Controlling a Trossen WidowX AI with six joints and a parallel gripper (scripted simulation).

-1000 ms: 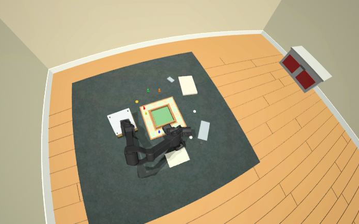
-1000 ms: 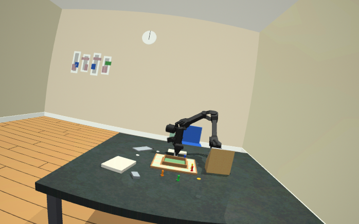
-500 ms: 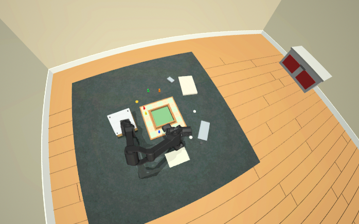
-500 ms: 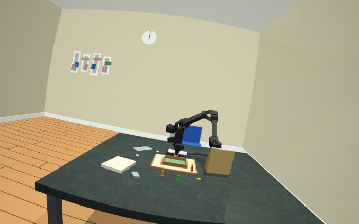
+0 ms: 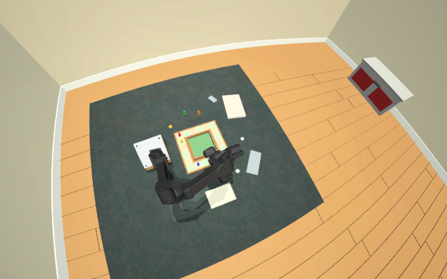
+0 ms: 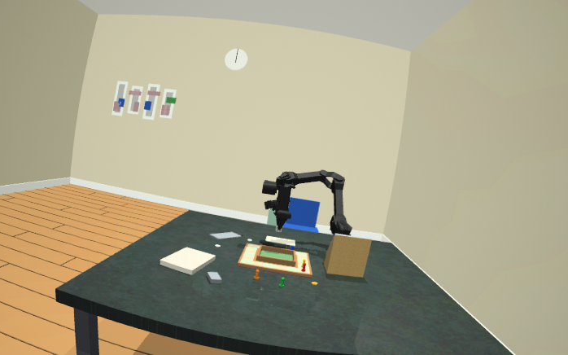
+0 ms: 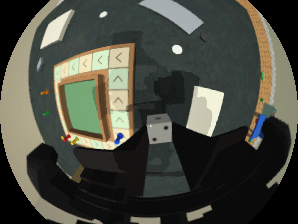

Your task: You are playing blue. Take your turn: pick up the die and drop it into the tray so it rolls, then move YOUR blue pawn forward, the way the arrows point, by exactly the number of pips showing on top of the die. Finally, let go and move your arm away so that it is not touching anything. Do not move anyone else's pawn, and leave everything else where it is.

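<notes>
My gripper tip is now 80 mm past the blue pawn, 80 mm to the right of it and 60 mm above it. From my gripper tip the other things lie so: green tray: 20 mm behind, 190 mm to the left, 80 mm below; white die: right at my gripper tip; cream card: 10 mm behind, 130 mm to the right, 90 mm below.
</notes>
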